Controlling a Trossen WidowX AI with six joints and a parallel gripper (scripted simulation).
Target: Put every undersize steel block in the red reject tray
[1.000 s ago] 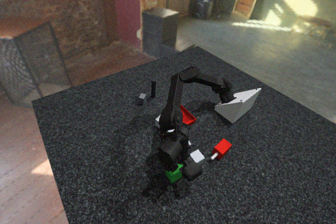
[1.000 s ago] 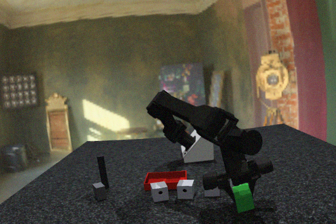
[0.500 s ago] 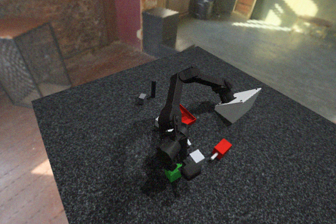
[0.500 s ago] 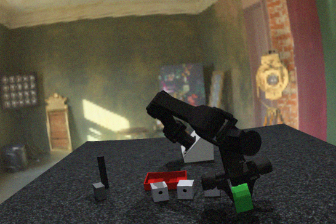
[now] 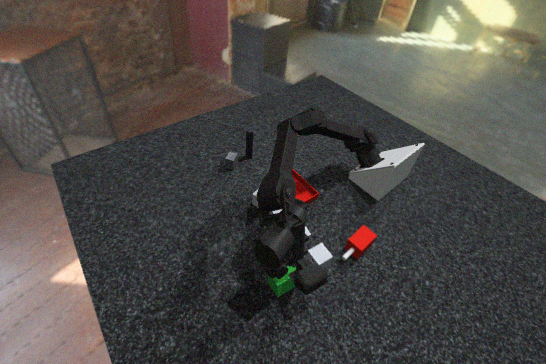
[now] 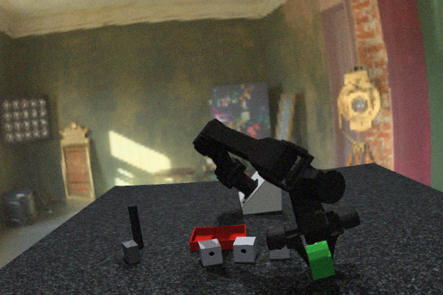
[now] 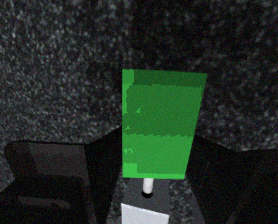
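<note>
My gripper tip is now 10 mm past the green gauge and 20 mm below it. From my gripper tip the other things lie so: red reject tray 170 mm behind, 230 mm to the right; then red gauge 190 mm behind, 30 mm to the left, 10 mm above.
</note>
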